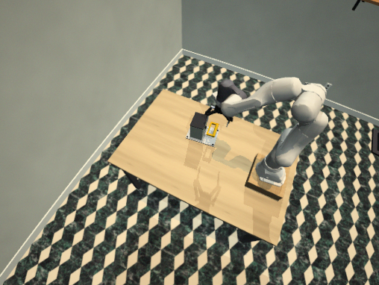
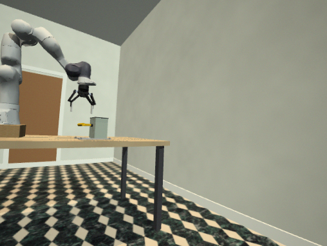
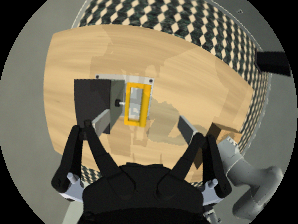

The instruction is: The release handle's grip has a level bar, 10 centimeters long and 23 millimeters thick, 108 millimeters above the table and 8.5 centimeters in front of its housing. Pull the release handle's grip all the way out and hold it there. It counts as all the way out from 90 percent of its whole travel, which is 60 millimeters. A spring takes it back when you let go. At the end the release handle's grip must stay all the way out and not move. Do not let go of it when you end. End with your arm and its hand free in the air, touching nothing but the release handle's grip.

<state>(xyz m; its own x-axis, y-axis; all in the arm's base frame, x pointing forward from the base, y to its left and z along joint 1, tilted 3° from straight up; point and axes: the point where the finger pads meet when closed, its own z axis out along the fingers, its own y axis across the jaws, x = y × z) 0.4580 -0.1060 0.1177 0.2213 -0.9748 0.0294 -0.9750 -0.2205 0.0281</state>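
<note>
My hand is 20 cm above the plate, 9 cm short of it and 2 cm to the right of it.
</note>
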